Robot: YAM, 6 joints.
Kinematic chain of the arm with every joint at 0, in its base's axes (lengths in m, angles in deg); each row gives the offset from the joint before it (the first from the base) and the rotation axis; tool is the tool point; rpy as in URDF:
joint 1: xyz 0 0 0.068 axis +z
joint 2: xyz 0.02 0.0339 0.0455 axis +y
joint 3: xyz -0.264 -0.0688 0 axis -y
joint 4: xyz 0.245 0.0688 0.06 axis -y
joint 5: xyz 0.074 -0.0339 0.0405 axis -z
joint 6: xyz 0.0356 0 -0.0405 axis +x
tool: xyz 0 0 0 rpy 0 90 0
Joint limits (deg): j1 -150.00..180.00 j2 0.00..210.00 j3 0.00..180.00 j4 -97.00..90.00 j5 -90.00..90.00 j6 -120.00..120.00
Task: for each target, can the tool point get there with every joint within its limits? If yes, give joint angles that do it. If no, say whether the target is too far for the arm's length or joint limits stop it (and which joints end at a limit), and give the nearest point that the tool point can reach.
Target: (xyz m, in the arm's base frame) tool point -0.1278 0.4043 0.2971
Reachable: yes | joints 102.92 106.72 77.25 28.85 -73.81 -50.52
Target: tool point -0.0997 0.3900 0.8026
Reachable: no: too far | nearest point -0.0802 0.3137 0.6607 | short by 0.162 m
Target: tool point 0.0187 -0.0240 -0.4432
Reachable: no: joint limits stop it (at a limit: joint 2) | nearest point 0.0512 -0.0657 -0.3403 | short by 0.116 m
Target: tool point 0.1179 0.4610 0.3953
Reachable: yes | joints -104.37 16.96 160.91 -48.77 0.32 3.63
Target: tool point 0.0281 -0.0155 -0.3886
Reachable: no: joint limits stop it (at a limit: joint 2) | nearest point 0.0577 -0.0318 -0.3308 | short by 0.067 m
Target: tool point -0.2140 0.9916 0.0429
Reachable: no: too far | nearest point -0.1359 0.6298 0.0692 | short by 0.371 m
